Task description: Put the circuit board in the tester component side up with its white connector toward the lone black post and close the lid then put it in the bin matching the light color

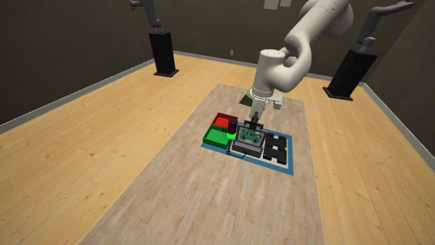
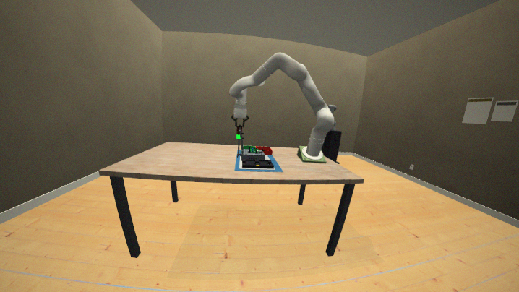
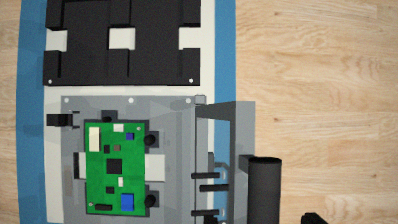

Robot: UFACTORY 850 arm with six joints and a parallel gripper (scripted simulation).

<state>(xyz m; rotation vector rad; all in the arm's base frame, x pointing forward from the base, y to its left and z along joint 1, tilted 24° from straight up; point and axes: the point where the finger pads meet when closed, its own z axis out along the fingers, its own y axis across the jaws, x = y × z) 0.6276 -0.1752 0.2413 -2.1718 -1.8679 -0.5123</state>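
My hand is 13 cm past the green circuit board, 2 cm to the right of it and 20 cm above it. Also, from my hand: small black part: 18 cm behind, 8 cm to the left, 19 cm below; green bin: 11 cm behind, 19 cm to the right, 26 cm below; tester lid: 2 cm behind, 9 cm below.
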